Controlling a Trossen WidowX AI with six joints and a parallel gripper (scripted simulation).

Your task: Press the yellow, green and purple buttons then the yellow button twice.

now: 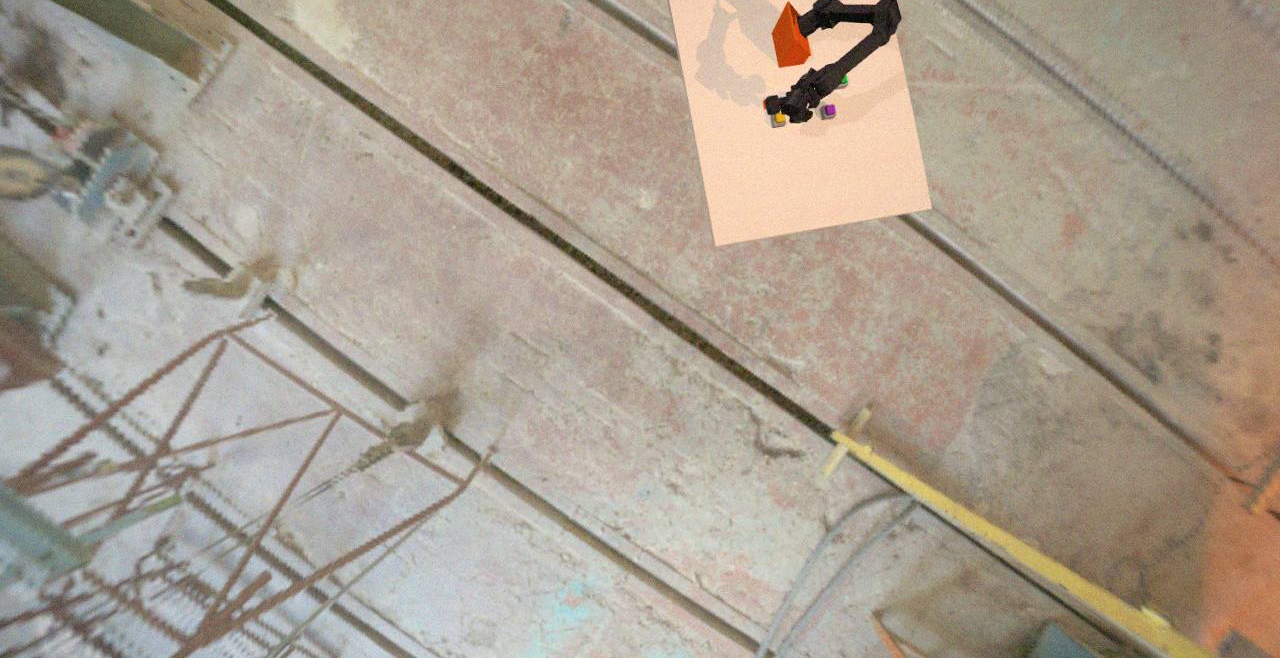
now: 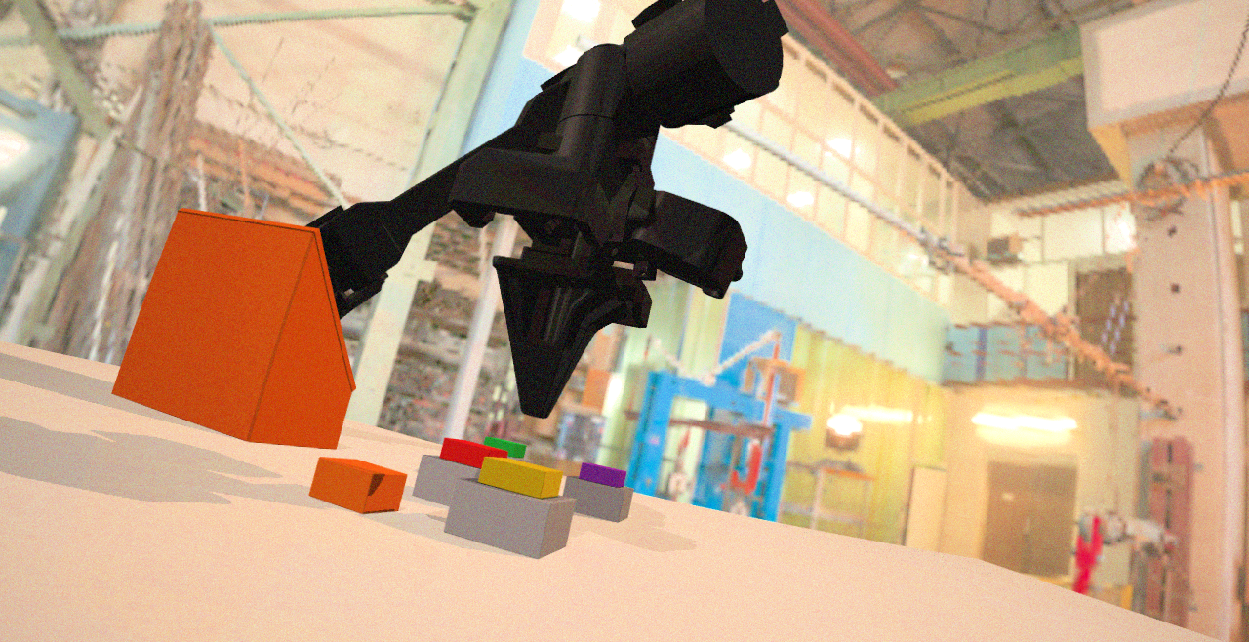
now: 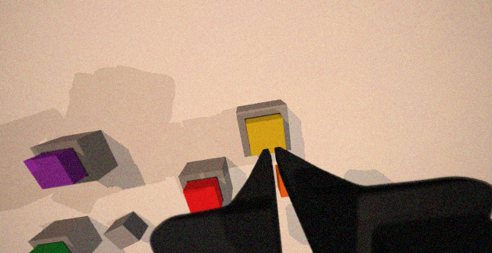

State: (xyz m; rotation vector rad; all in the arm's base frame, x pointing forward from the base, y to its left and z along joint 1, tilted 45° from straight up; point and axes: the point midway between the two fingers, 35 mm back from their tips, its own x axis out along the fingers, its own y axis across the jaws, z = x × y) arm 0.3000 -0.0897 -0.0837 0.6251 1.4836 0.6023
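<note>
Right now my gripper tip is 3 cm above the yellow button. Also, from my gripper tip: red button (7 cm to the left, 6 cm behind, 3 cm below); then small orange block (7 cm behind, 5 cm below, 2 cm to the right); then purple button (21 cm to the left, 3 cm below).
</note>
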